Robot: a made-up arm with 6 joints.
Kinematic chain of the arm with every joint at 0, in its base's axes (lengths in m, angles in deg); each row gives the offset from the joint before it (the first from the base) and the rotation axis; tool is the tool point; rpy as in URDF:
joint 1: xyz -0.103 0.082 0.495 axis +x
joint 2: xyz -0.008 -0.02 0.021 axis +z
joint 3: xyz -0.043 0 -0.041 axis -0.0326 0.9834 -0.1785
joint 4: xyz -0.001 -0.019 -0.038 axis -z
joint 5: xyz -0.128 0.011 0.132 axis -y
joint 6: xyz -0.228 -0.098 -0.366 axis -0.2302 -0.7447 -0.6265
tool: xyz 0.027 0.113 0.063 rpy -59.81 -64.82 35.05
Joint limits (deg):
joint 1: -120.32..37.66
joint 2: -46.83..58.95
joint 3: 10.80..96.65
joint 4: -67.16..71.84
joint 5: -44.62..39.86
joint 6: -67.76..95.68
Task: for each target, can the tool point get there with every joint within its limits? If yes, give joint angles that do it. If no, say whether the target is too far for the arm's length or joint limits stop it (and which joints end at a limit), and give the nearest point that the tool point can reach.
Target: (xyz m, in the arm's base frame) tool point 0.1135 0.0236 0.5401
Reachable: no: joint limits stop it (at a limit: joint 1, joint 2, joint 3, joint 5, joint 6) | nearest point 0.2020 0.1393 0.7613 | short by 0.265 m
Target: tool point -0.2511 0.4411 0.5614
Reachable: yes | joints -27.20 -20.54 84.84 25.84 -3.45 -7.40
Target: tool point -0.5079 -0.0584 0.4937
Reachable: yes | joints 0.40 41.07 36.76 24.65 -5.81 63.91
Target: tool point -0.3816 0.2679 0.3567
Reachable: yes | joints 17.01 -31.86 24.76 -9.50 25.18 19.55
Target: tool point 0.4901 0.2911 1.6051
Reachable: no: too far | nearest point 0.1265 0.1726 0.9760 | short by 0.736 m
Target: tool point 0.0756 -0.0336 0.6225
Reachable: no: joint limits stop it (at a limit: joint 2, joint 3, joint 4, joint 6) | nearest point -0.0560 -0.1471 0.7477 | short by 0.214 m
